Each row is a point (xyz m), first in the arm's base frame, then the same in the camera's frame.
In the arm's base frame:
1: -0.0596 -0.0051 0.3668
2: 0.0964 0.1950 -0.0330
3: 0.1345 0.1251 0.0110
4: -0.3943 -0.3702 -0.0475
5: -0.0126 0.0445 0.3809
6: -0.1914 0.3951 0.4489
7: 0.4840 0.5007 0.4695
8: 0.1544 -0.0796 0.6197
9: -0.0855 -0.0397 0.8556
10: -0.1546 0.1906 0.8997
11: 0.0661 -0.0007 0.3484
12: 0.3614 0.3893 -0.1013
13: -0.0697 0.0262 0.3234
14: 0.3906 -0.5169 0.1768
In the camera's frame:
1: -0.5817 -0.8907 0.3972
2: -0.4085 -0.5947 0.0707
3: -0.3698 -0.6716 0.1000
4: -0.8643 -1.1576 -0.1184
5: -0.5387 -0.8442 0.4265
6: -0.7414 -0.5272 0.5603
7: -0.0763 -0.4046 0.6621
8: -0.3828 -1.0158 0.6424
9: -0.6411 -1.0428 0.8599
10: -0.7261 -0.8326 0.9513
11: -0.4554 -0.8773 0.3910
12: -0.1506 -0.3799 0.0729
13: -0.5903 -0.8503 0.3617
14: -0.0908 -1.3247 0.1300

